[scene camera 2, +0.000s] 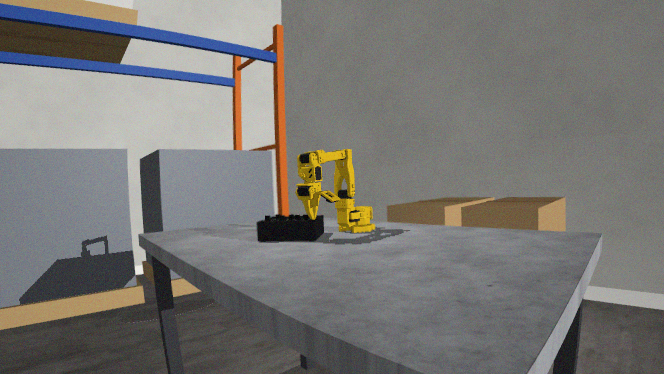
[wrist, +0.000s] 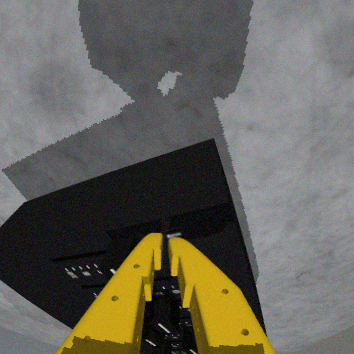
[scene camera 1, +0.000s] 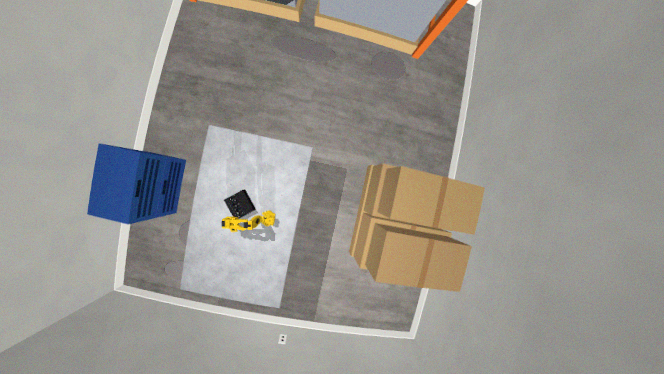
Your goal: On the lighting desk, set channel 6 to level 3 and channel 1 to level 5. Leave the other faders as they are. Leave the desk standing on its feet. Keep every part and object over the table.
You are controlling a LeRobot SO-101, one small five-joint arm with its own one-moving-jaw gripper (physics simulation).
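Pixels of known places: end effector, tool point: (scene camera 2: 313, 218) (wrist: 161, 246) (scene camera 1: 237, 218); arm's base, origin of the base link: (scene camera 2: 351, 230) (scene camera 1: 265, 217).
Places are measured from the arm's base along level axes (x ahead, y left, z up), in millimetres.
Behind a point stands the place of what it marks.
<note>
The black lighting desk (scene camera 1: 241, 202) {z 55, x 168, y -81 mm} (scene camera 2: 286, 231) {z 29, x 236, y -9 mm} (wrist: 125, 195) {z 35, x 154, y 23 mm} stands upright on the table (scene camera 1: 235, 270) {z 0, x 143, y 427 mm} (scene camera 2: 400, 280) {z 0, x 329, y 426 mm}. Dark fader knobs show along its top in scene camera 2. My gripper (scene camera 1: 229, 224) {z 60, x 173, y 28 mm} (scene camera 2: 313, 218) (wrist: 166, 237) {z 60, x 173, y 28 mm} is shut and empty. Its tips are down at the desk's top face, near the edge on the arm's side in scene camera 2. In the wrist view the jaws hide much of the panel. Some white scale marks and knob lines show left of and between the jaws. Which fader is nearest the tips, and the levels of channels 6 and 1, cannot be read.
The arm's base (scene camera 1: 269, 218) {z 70, x -41, y -16 mm} (scene camera 2: 356, 220) {z 32, x -11, y 11 mm} stands on the table close to the desk. A blue locker (scene camera 1: 135, 185), cardboard boxes (scene camera 1: 425, 235) (scene camera 2: 480, 212) and an orange rack post (scene camera 2: 281, 120) stand off the table.
</note>
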